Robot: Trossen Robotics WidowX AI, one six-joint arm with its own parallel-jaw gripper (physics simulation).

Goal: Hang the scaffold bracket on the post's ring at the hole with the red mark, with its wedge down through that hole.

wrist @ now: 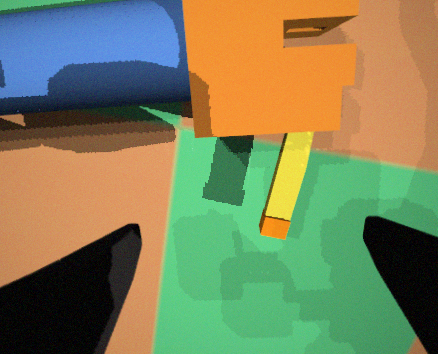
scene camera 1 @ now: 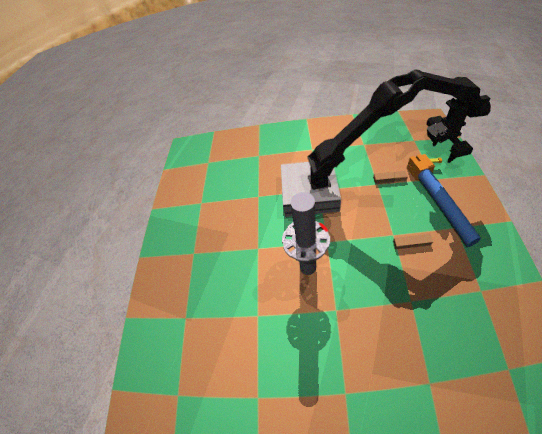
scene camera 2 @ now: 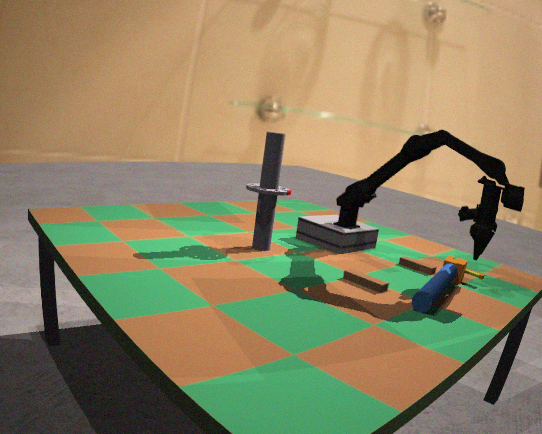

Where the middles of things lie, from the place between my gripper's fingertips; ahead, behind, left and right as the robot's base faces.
Right now the yellow wedge (wrist: 291,164) is 6 cm below my hand, 3 cm behind it and 1 cm to the right of it. Round my hand: scaffold bracket (scene camera 1: 421,167) (14 cm ahead, 6 cm to the right, 6 cm below); then dark post (scene camera 2: 274,145) (57 cm to the right, 25 cm ahead, 8 cm above).
